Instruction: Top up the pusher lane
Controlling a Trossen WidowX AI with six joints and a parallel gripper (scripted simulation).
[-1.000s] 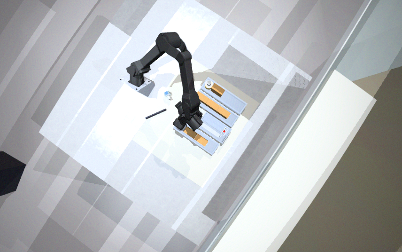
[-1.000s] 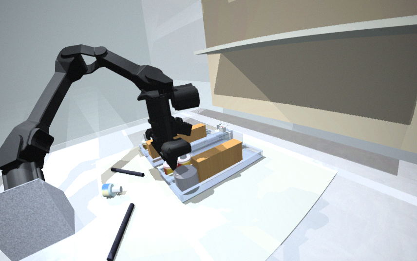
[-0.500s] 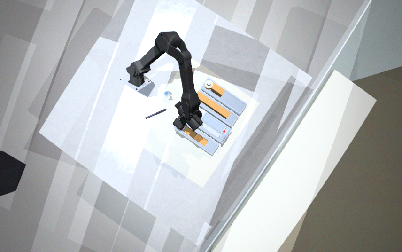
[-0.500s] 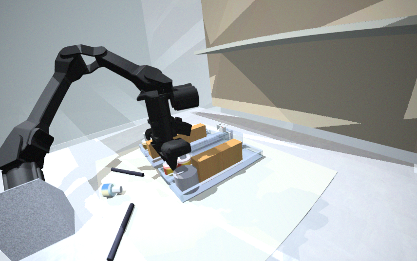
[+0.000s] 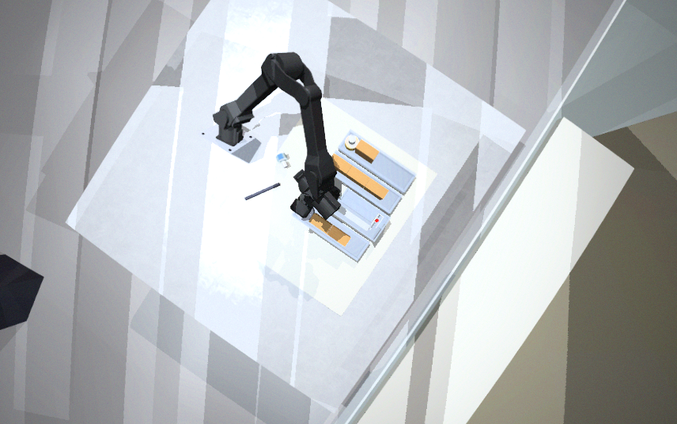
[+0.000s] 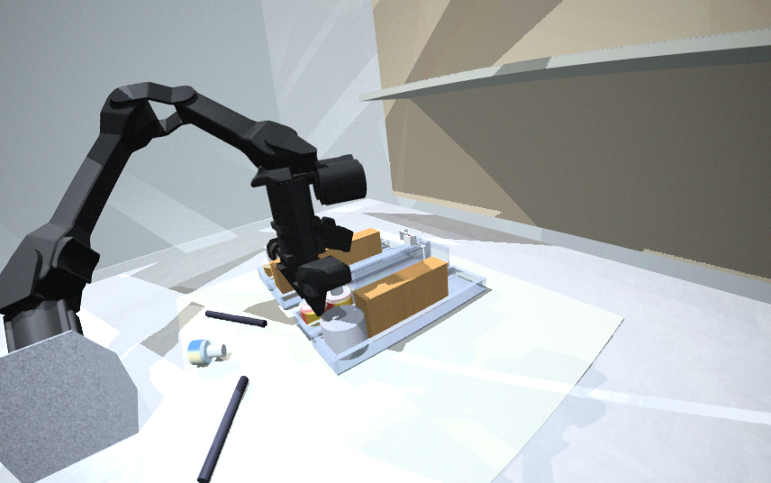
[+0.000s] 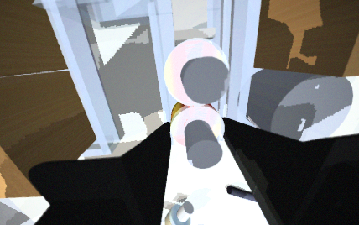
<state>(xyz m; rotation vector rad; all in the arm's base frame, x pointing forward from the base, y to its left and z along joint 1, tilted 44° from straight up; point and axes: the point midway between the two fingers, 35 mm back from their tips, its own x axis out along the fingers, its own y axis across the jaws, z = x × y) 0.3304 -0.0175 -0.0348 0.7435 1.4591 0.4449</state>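
My gripper tip is 80 mm to the left of the grey cylinder. Also, from my gripper tip: red mark 230 mm ahead, 40 mm above; then sprung lane 150 mm ahead, 10 mm below.
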